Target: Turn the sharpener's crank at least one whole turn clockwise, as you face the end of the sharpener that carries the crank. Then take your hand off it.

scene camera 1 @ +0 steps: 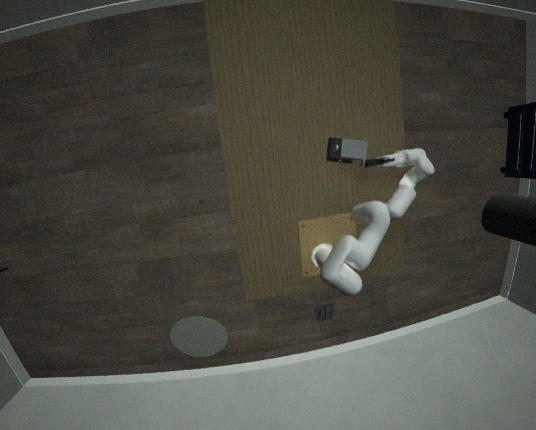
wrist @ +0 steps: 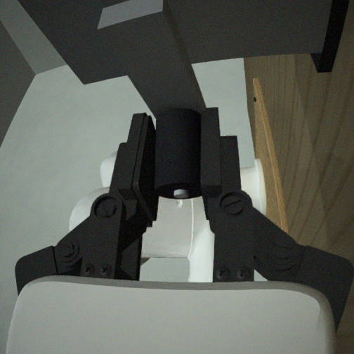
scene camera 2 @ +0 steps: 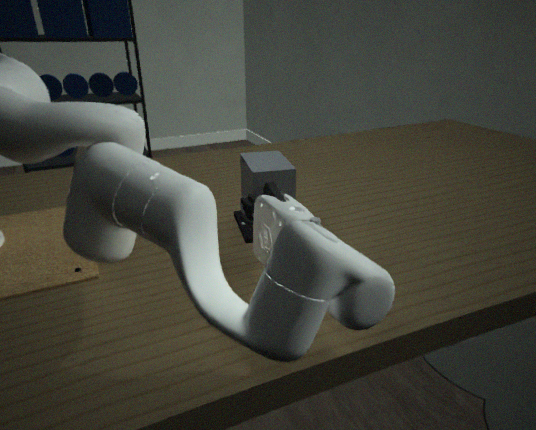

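Pixels of known places: gripper, between the fingertips: (scene camera 1: 365, 163) (scene camera 2: 248, 207); arm's base, origin of its link: (scene camera 1: 323, 255).
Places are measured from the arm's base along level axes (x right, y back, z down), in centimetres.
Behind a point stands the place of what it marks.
The sharpener (scene camera 1: 354, 149) {x 5.3, y -50.4, z -12.0 cm} (scene camera 2: 270, 162) {x 6.5, y -51.0, z -12.0 cm} (wrist: 255, 30) is a grey box on a dark base and stands upright on the table. Its flat grey crank arm (wrist: 167, 70) comes down from the upper part of the wrist view to a black cylindrical handle (wrist: 178, 155). My gripper (scene camera 1: 367, 163) {x 13.6, y -45.1, z -7.2 cm} (scene camera 2: 273, 190) (wrist: 180, 131) is shut on this handle, with one finger pad on each side. In scene camera 1 it is at the sharpener's right end, toward the side of the robot's mounting board. The handle is not clearly visible in scene camera 2, where the gripper and wrist cover part of the sharpener.
The wooden table (scene camera 1: 300, 75) {x -15.2, y -82.8, z 0.7 cm} (scene camera 2: 425, 200) {x 3.1, y -85.9, z 0.8 cm} bears the light mounting board (scene camera 1: 312, 235) {x -6.4, y -10.4, z -0.2 cm} (scene camera 2: 45, 250) {x 4.8, y -13.1, z 0.0 cm} (wrist: 269, 135). My white arm bends around the table's right side in scene camera 1, and its links show behind the handle in the wrist view. A rack (scene camera 2: 142, 107) stands beyond the table.
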